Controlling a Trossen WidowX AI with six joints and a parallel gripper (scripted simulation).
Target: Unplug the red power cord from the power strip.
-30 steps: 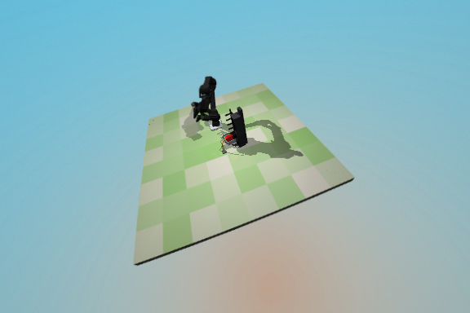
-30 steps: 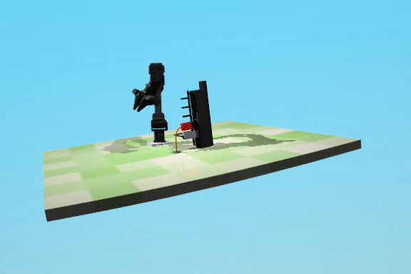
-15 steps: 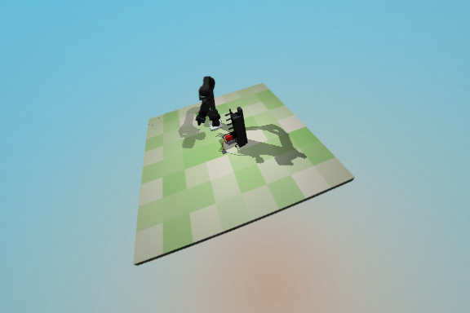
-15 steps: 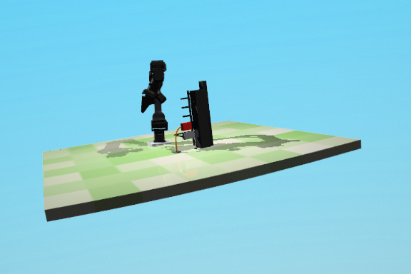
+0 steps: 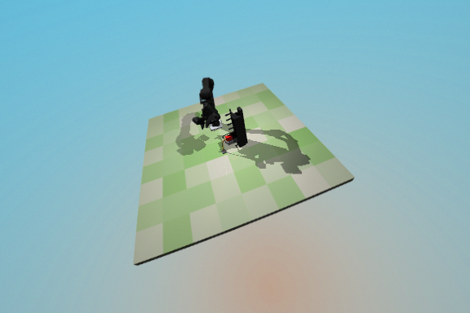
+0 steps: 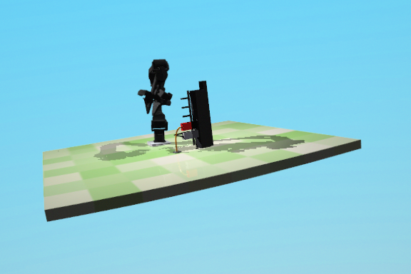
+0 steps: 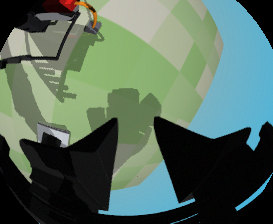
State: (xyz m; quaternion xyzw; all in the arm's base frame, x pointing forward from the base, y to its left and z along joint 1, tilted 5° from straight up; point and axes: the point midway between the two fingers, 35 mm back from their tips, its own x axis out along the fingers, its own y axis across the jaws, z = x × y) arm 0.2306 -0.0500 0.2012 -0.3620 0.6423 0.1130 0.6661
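Now: the red plug 6 cm ahead of my gripper tip, 17 cm to the left of it and 6 cm below it. From my gripper tip the other things lie so: black power strip 4 cm ahead, 24 cm to the left, 5 cm below.
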